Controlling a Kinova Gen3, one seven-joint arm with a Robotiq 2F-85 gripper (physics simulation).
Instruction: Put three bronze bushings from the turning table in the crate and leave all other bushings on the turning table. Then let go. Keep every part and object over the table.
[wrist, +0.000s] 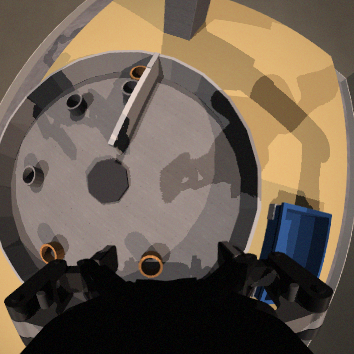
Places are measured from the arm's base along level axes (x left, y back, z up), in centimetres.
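Pixels of known places: gripper, fingertip midpoint: (166, 255).
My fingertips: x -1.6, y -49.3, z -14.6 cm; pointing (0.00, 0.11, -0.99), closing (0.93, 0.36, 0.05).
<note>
Behind a point stands the place of what it marks.
The turning table (150, 210) @[x -4.5, y -46.5, z -25.8 cm] is a round grey tray with a raised wall. A bronze bushing (151, 276) @[x -1.4, y -54.9, z -23.2 cm] stands upright near its lower edge, in view between my fingertips and left of their middle. A second bronze bushing (61, 250) @[x -15.4, y -57.5, z -25.1 cm] stands at the lower left, beside my left finger. A third bronze bushing (132, 73) @[x -15.3, y -26.9, z -24.1 cm] is partly hidden at the far end of the divider. Three dark grey bushings (81, 110) @[x -21.0, y -35.7, z -25.0 cm] (126, 93) @[x -14.1, y -31.6, z -23.2 cm] (39, 176) @[x -23.1, y -48.3, z -24.6 cm] stand at the upper left and left. My gripper (166, 255) @[x -1.6, y -49.3, z -14.6 cm] is open and empty. The blue crate (307, 209) @[x 22.9, y -38.1, z -26.1 cm] is at the right, partly hidden by my right finger.
A pale divider bar (131, 107) @[x -11.6, y -34.6, z -21.5 cm] crosses the upper part of the turning table, above a dark hub (108, 181) @[x -11.5, y -44.8, z -25.0 cm]. A grey post (185, 17) @[x -12.5, y -5.3, z -24.3 cm] stands beyond the turning table at the top. The yellow table top (300, 55) @[x 23.6, y 13.1, z -31.1 cm] lies around it, with a grey border at the sides.
</note>
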